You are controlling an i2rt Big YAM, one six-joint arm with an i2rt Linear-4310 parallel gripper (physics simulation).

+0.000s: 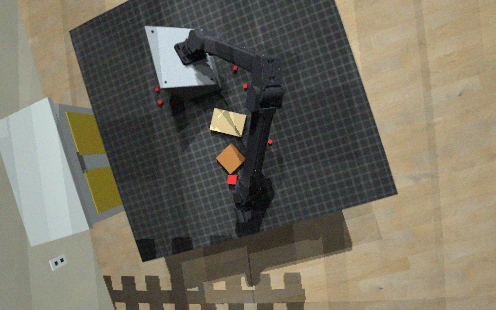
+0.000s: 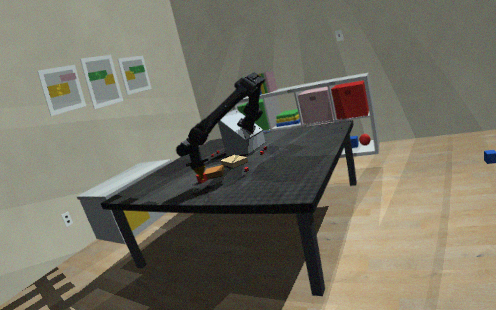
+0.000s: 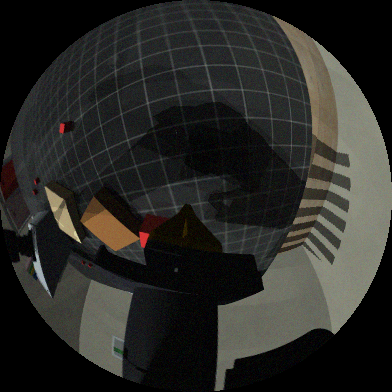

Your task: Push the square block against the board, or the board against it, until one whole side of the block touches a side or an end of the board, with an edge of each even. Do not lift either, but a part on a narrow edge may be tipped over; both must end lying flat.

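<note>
The pale board lies flat near the middle of the table. The orange square block lies flat just in front of it, turned about 45 degrees. One corner of the block points at the board, and a small gap separates them. My gripper is shut and empty. It hangs low over the table on the block's near side, right beside a larger red cube. It touches neither the block nor the board.
Small red cubes are scattered on the gridded table. The grey arm base stands behind the board. A cabinet stands off the table's left edge. A shelf unit stands behind the table.
</note>
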